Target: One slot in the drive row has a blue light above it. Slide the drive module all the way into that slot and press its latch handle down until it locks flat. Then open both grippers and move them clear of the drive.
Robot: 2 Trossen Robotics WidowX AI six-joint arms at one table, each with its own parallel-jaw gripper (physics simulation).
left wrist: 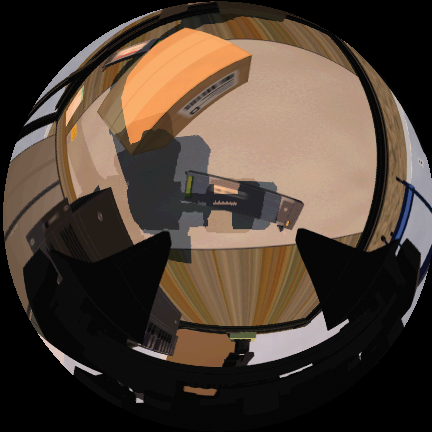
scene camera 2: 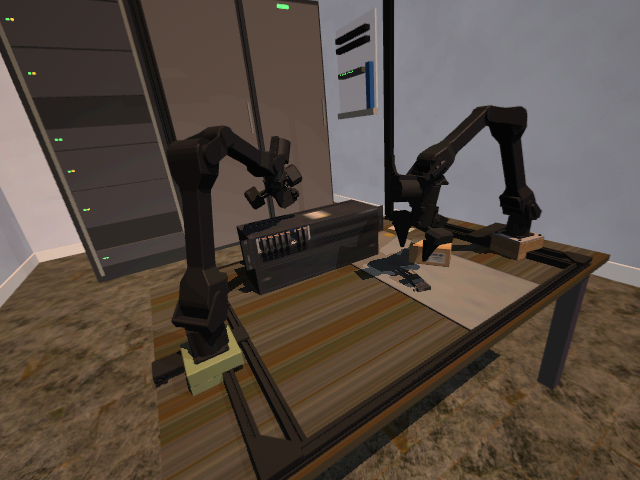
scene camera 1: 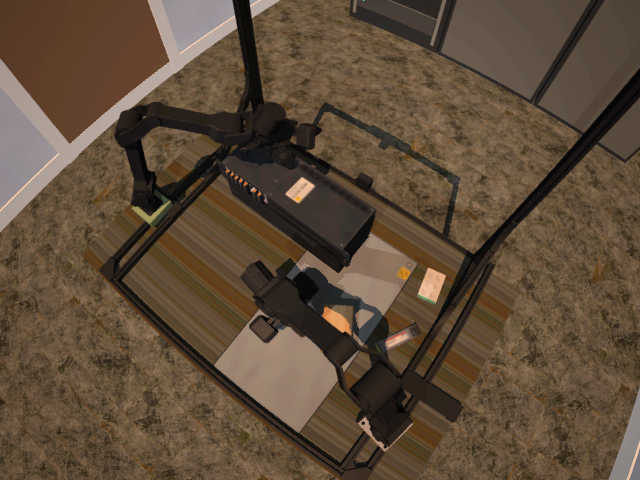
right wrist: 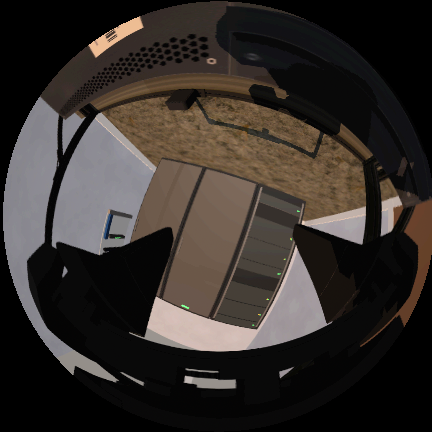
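Note:
A slim drive module lies flat on the grey mat, its latch end toward the right in the left wrist view; the left arm hides it in scene camera 1. My left gripper is open and empty, pointing down above the mat near the module. The black chassis holds the drive row; I cannot make out a blue light. My right gripper is open and empty above the chassis, facing the cabinets.
An orange carton stands on the mat beside the module. A second module with a red-marked label and a white card lie off the mat. Dark rails border the table.

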